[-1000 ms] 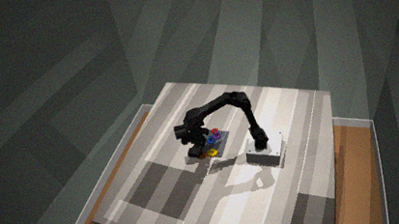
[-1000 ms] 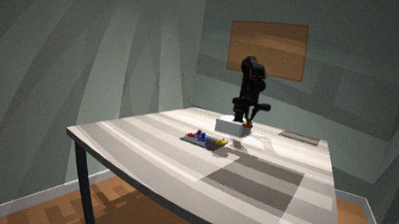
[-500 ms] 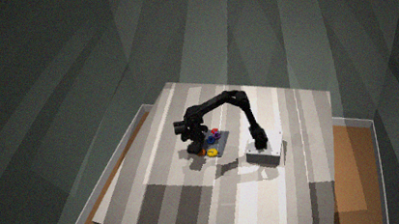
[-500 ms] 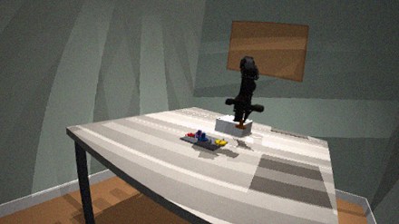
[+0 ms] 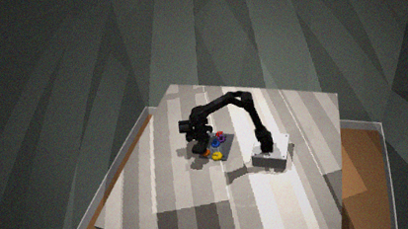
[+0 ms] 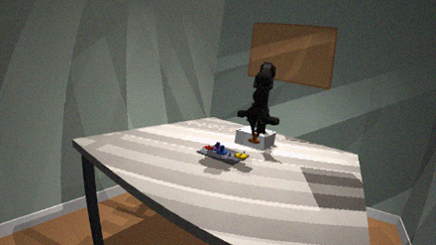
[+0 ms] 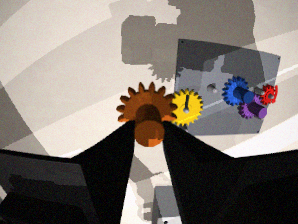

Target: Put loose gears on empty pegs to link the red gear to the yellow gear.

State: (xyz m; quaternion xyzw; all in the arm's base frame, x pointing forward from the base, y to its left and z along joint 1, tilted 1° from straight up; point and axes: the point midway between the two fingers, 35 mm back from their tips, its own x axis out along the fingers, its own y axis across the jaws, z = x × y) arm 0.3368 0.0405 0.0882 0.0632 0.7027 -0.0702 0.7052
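My gripper tip is now 3 cm past the blue gear, 16 cm to the left of it and 11 cm above it. Round my gripper tip: orange gear 1 cm below; red gear 5 cm behind, 24 cm to the right, 12 cm below; purple gear 6 cm behind, 20 cm to the right, 11 cm below.
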